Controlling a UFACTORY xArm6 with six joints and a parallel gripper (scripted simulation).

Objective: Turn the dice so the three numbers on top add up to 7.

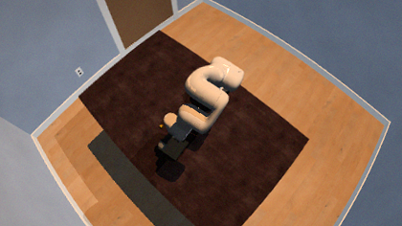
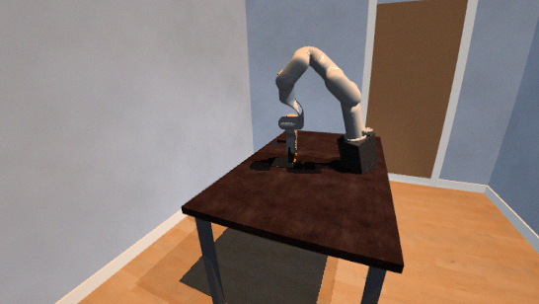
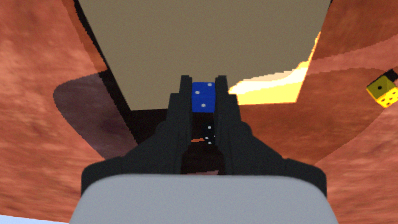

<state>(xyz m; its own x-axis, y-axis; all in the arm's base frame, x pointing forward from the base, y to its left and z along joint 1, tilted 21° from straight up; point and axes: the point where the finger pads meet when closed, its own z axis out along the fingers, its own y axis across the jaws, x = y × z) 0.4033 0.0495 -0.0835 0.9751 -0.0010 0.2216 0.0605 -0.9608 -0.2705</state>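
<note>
Right now my hand is 1 cm above the blue die. Also, from my hand: mat 5 cm ahead, 3 cm below; yellow die 14 cm to the right, 2 cm below, 1 cm ahead; black die 5 cm behind, 2 cm below, 1 cm to the right.
</note>
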